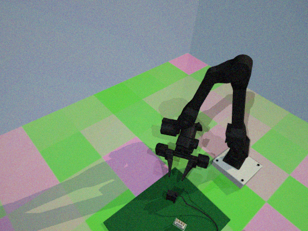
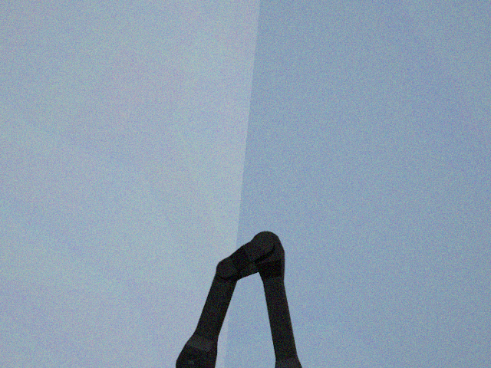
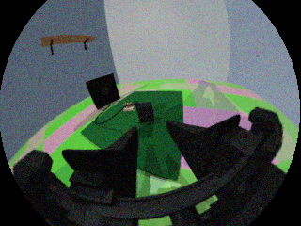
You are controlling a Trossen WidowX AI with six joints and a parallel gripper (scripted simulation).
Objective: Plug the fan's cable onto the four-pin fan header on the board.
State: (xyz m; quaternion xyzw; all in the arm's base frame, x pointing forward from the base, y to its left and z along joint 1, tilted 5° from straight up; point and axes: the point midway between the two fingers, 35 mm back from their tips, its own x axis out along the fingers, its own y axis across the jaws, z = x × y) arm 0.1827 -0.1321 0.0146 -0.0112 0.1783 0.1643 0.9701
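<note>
Now: the black plug 50 mm ahead of my gripper tip, 20 mm to the left of it and 10 mm below it. The rest, counted from my gripper tip: black fan 220 mm to the left, 170 mm ahead, 20 mm above; then header 100 mm ahead, 90 mm to the left, 40 mm below; then dark green board 120 mm ahead, 50 mm to the left, 50 mm below.
</note>
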